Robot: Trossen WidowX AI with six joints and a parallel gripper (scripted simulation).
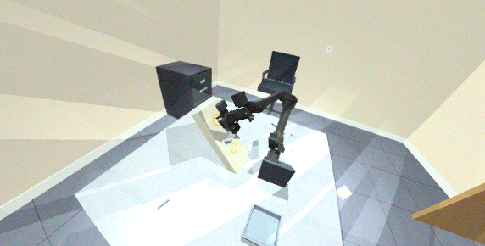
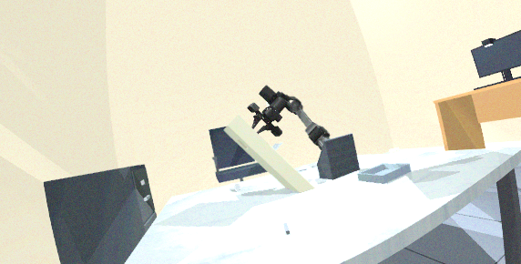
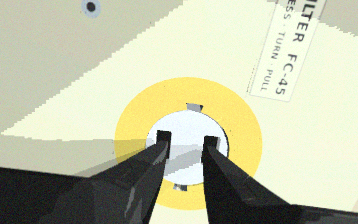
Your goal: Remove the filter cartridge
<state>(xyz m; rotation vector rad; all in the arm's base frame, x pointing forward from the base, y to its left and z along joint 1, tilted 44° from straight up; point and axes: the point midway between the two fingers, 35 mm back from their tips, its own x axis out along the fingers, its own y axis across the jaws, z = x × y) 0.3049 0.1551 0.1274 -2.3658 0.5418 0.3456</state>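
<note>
Right now the round filter cartridge is 10 mm ahead of my gripper tip and 10 mm below it. Also, from my gripper tip: white card 850 mm behind, 130 mm to the right, 280 mm below; then grey tray 430 mm behind, 250 mm to the left, 280 mm below; then small grey stick 30 mm ahead, 420 mm to the left, 280 mm below.
</note>
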